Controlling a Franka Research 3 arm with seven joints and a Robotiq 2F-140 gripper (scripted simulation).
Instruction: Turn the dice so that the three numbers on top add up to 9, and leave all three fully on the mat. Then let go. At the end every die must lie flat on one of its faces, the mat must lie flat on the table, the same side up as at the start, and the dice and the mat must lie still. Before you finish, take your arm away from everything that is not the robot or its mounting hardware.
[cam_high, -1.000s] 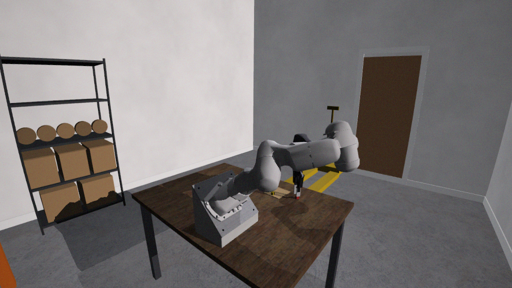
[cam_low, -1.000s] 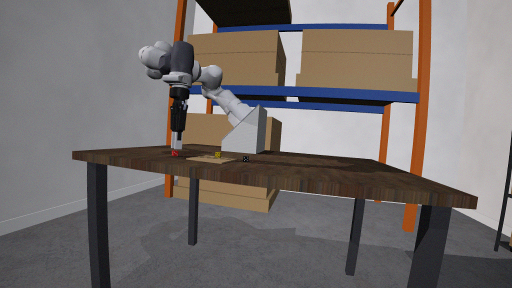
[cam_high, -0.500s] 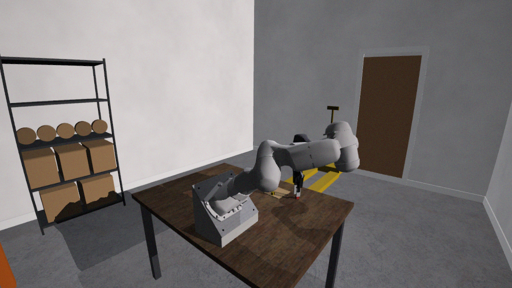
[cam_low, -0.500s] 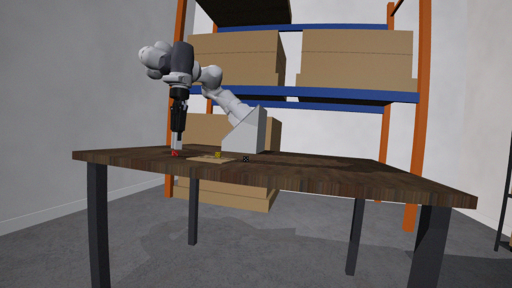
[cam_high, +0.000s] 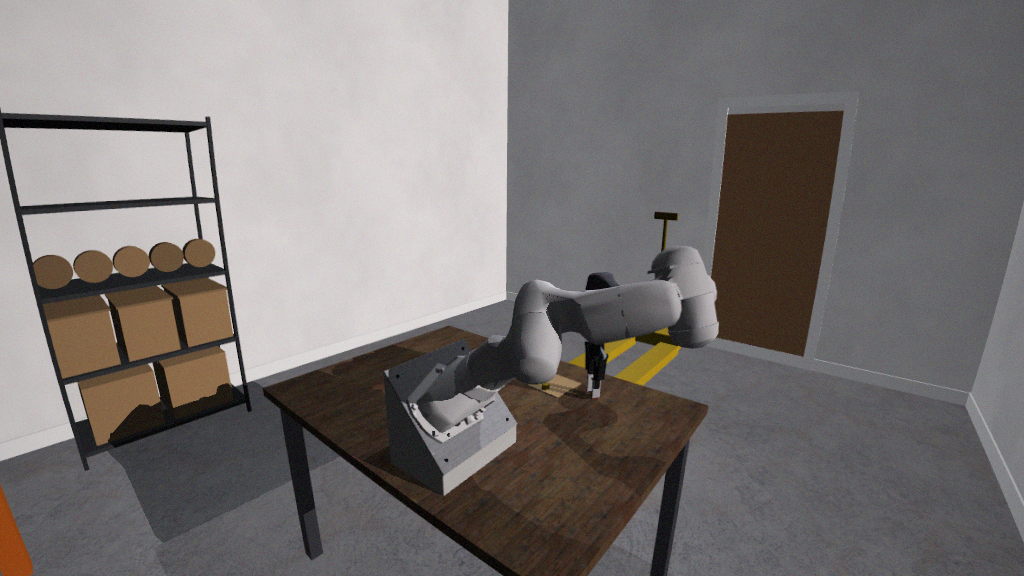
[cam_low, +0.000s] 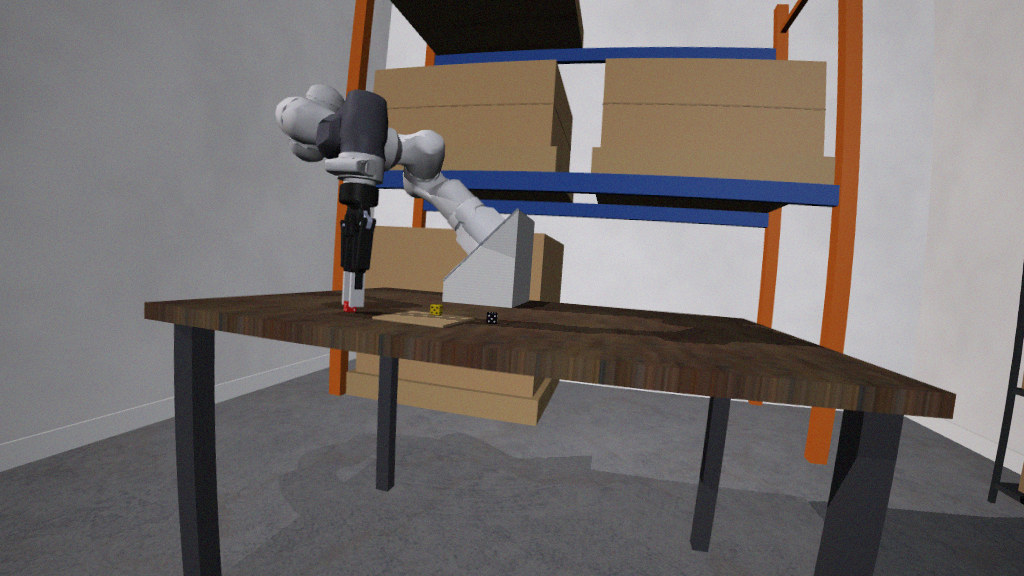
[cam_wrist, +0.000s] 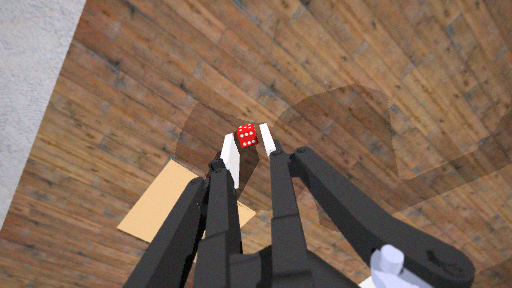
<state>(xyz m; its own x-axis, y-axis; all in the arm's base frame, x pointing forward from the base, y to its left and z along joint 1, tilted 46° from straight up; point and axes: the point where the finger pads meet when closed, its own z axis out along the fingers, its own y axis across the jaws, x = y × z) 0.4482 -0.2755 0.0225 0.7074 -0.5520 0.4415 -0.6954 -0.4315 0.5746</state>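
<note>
My gripper is now 3 cm above the red die. The rest, counted from my hand: yellow die 3 cm behind, 16 cm to the left, 3 cm below; black die 28 cm to the left, 3 cm below; tan mat 2 cm ahead, 16 cm to the left, 4 cm below.
</note>
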